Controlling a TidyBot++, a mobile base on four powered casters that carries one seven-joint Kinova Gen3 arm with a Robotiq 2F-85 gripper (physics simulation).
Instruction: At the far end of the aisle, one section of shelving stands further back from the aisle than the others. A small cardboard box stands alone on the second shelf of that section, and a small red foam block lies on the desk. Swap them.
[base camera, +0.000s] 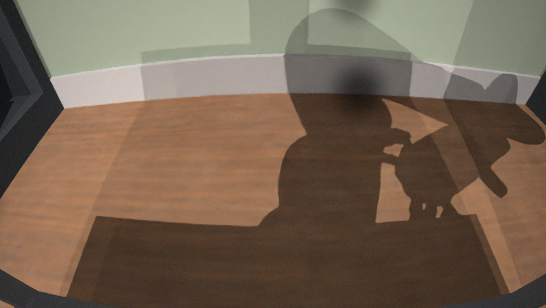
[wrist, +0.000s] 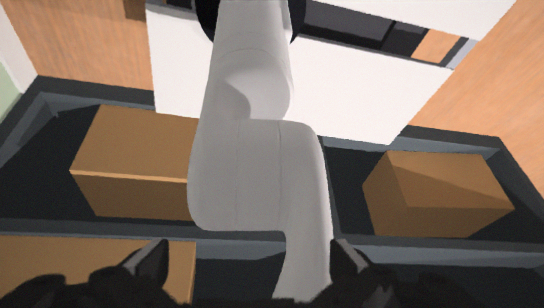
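Pixels of known places: gripper, fingertip midpoint: (wrist: 250, 256); arm's base at its link origin: (wrist: 251, 11).
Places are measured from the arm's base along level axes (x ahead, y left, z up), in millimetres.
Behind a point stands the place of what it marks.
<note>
My gripper (wrist: 250, 256) {z 368, x 7, y -44 mm} is open, with its two dark fingers wide apart at the bottom of the wrist view and no object between them. My own pale arm crosses the middle of that view behind them and hides part of the shelving. The red foam block and the desk do not show in either view. Several cardboard boxes show in the wrist view; I cannot tell whether any is the small box of the task.
In the wrist view, cardboard boxes (wrist: 135, 142) {z -170, x 263, y 555 mm} (wrist: 440, 187) {z -139, x -867, y 577 mm} (wrist: 95, 255) {z 179, x 267, y 555 mm} stand on dark shelving beside my white base (wrist: 350, 90) {z -14, x -218, y 114 mm}. In the base camera view, a green wall (base camera: 150, 25) {z -223, x 637, y 247 mm} with a white baseboard (base camera: 215, 77) {z -351, x 627, y 123 mm} stands ahead, with dark shelving (base camera: 25, 85) {z -294, x 576, y 590 mm} at the left edge.
</note>
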